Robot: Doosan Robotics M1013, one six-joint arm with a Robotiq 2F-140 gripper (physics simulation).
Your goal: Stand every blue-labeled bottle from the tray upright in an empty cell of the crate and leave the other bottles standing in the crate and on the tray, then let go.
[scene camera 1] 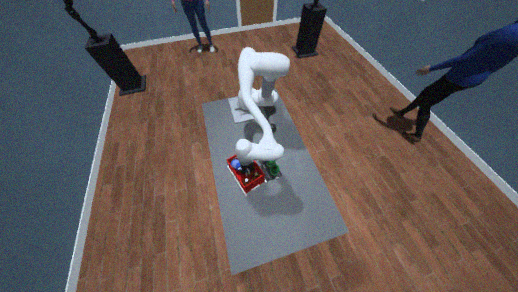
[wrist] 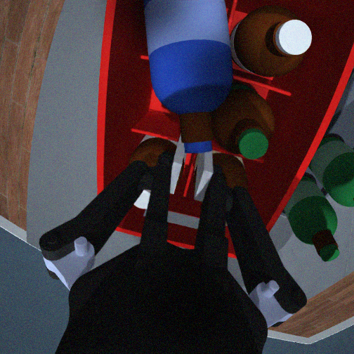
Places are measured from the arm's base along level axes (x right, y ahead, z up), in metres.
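Where they show: gripper, fingertip midpoint: (scene camera 1: 247,173).
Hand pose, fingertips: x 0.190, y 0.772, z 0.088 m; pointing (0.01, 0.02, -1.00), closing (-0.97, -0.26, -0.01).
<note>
Each offset is from my fingertips to the top centre of the thing. Level surfaces: height alone.
A blue-labeled bottle {dx +0.044, dy -0.075, dz +0.051 m} (scene camera 1: 236,164) (wrist: 191,70) lies tilted in the red crate {dx +0.005, dy -0.039, dz +0.054 m} (scene camera 1: 253,185) (wrist: 102,100), its blue cap toward the fingers. My gripper (wrist: 192,149) is shut on the cap end of this bottle; in the scene view the fingers are small and partly hidden by the arm. Brown bottles stand in the crate: a white-capped one (wrist: 265,42), a green-capped one (wrist: 245,120) close beside the blue-labeled bottle's neck, and two more partly hidden behind the fingers. Green bottles {dx -0.232, dy +0.014, dz +0.039 m} (scene camera 1: 272,167) (wrist: 312,220) are on the tray beside the crate. No other blue-labeled bottle can be made out.
Red dividers (wrist: 187,187) and the crate walls surround the fingers. The tray's green bottles are close outside the crate's right wall in the wrist view. Crate and tray are on a grey mat {dz -0.121 m} (scene camera 1: 280,240). A person in blue (scene camera 1: 462,72) stands at the right, off the mat.
</note>
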